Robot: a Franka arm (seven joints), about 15 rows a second.
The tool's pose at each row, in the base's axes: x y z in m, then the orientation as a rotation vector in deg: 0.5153 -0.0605 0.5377 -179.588 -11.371 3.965; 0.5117 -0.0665 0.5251 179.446 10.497 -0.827; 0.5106 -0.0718 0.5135 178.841 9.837 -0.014; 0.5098 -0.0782 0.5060 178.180 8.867 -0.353; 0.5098 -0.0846 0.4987 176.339 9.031 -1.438; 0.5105 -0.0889 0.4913 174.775 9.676 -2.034; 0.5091 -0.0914 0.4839 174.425 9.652 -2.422; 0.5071 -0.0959 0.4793 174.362 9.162 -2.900; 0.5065 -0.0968 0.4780 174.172 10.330 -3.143; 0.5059 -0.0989 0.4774 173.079 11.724 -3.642; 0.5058 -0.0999 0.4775 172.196 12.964 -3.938; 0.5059 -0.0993 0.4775 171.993 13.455 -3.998
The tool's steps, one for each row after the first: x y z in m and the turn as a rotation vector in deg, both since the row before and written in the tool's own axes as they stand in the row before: -0.0038 0.0055 0.0128 -0.368 1.978 0.556; -0.0016 0.0051 0.0116 -0.671 0.479 0.403; -0.0015 0.0062 0.0076 -0.697 -0.261 0.597; -0.0006 0.0062 0.0075 -1.788 -0.794 -0.172; 0.0004 0.0039 0.0076 -1.504 -0.461 -0.473; -0.0015 0.0017 0.0076 -0.331 -0.275 -0.004; -0.0023 0.0038 0.0050 -0.060 -0.332 0.305; -0.0006 0.0007 0.0014 -0.127 -0.131 -0.776; -0.0008 0.0019 0.0008 -0.991 -0.354 -0.957; -0.0002 0.0010 0.0000 -0.791 -0.212 -0.852; 0.0002 -0.0006 -0.0001 -0.169 -0.034 -0.333
